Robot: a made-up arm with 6 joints.
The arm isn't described. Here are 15 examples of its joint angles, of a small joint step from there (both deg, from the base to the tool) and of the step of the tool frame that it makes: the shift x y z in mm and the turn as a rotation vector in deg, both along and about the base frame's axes.
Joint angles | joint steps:
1: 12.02 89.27 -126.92 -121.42 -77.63 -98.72 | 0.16 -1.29 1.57 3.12 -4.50 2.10
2: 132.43 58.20 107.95 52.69 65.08 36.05 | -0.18 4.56 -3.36 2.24 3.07 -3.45
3: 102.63 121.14 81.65 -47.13 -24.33 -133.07 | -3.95 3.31 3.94 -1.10 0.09 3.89
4: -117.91 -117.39 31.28 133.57 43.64 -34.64 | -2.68 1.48 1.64 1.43 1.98 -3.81
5: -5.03 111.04 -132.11 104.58 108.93 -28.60 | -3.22 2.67 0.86 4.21 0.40 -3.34
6: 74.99 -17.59 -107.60 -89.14 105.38 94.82 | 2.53 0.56 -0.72 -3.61 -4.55 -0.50
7: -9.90 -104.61 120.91 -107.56 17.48 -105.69 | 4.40 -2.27 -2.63 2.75 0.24 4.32
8: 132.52 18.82 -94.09 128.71 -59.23 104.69 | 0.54 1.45 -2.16 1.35 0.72 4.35
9: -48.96 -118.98 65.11 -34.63 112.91 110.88 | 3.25 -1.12 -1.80 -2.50 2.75 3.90
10: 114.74 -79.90 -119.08 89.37 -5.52 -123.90 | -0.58 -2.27 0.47 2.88 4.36 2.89
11: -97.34 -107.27 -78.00 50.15 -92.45 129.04 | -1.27 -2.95 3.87 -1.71 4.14 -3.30
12: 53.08 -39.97 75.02 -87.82 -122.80 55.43 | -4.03 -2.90 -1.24 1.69 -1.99 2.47
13: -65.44 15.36 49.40 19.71 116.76 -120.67 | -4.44 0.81 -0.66 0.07 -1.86 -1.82
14: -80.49 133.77 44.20 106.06 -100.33 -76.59 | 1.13 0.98 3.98 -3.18 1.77 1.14
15: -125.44 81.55 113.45 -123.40 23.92 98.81 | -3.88 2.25 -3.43 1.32 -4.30 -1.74
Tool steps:
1: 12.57 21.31 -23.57 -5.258 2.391 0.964
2: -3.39 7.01 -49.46 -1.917 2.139 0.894
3: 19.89 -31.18 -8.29 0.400 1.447 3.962
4: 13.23 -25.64 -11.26 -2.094 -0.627 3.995
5: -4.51 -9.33 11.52 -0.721 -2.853 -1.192
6: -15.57 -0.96 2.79 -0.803 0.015 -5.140
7: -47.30 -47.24 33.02 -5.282 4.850 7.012
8: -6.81 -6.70 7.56 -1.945 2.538 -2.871
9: 1.00 15.02 30.34 -4.620 2.240 -2.329
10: -13.07 14.21 -5.84 3.709 -2.266 -6.721
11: 13.21 -23.97 -20.19 -0.921 0.136 6.875
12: -12.87 -23.82 3.85 1.154 -5.030 1.079
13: 5.20 12.08 -29.07 0.348 -3.237 -2.593
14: 14.10 -4.34 -20.23 -2.103 7.490 -1.470
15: -66.80 0.12 16.25 1.495 -4.281 -0.139
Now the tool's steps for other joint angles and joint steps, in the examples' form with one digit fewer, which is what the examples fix.
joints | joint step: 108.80 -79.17 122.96 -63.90 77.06 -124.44 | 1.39 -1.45 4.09 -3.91 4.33 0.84
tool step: -33.0 4.0 1.3 1.32 -2.21 0.00
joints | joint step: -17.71 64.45 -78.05 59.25 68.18 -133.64 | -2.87 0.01 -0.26 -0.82 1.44 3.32
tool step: -0.8 -5.6 32.1 -2.22 -1.49 -0.99
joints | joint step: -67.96 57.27 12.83 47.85 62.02 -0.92 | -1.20 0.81 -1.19 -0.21 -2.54 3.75
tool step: 0.0 -14.9 6.0 4.25 1.76 -1.35
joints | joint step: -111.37 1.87 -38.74 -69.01 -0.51 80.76 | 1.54 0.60 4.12 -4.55 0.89 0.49
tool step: -2.1 -15.7 -31.6 -3.56 -2.02 2.07
